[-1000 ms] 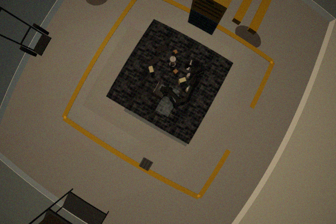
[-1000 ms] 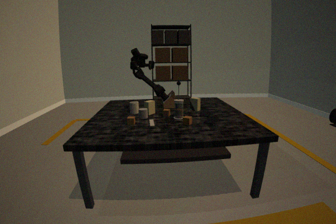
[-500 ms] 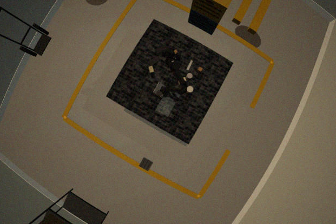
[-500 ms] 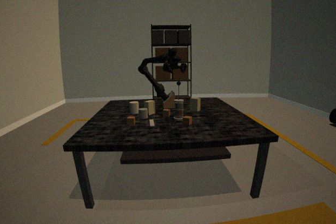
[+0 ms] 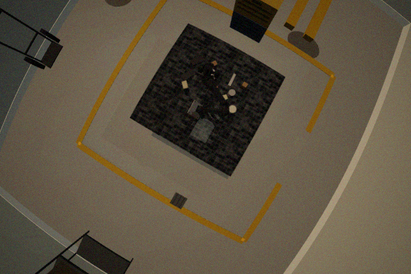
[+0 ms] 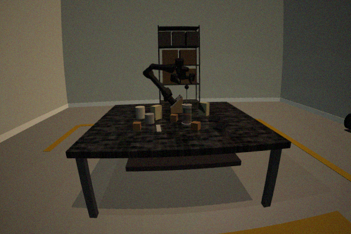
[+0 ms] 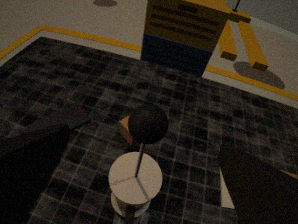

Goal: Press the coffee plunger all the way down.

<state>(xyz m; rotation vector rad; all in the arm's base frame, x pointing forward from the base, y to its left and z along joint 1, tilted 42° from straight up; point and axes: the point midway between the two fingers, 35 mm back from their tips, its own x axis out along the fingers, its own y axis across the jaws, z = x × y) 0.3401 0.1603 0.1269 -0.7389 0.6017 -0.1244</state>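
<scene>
The coffee press is 160 mm below my gripper tip and 10 mm ahead of it.
</scene>
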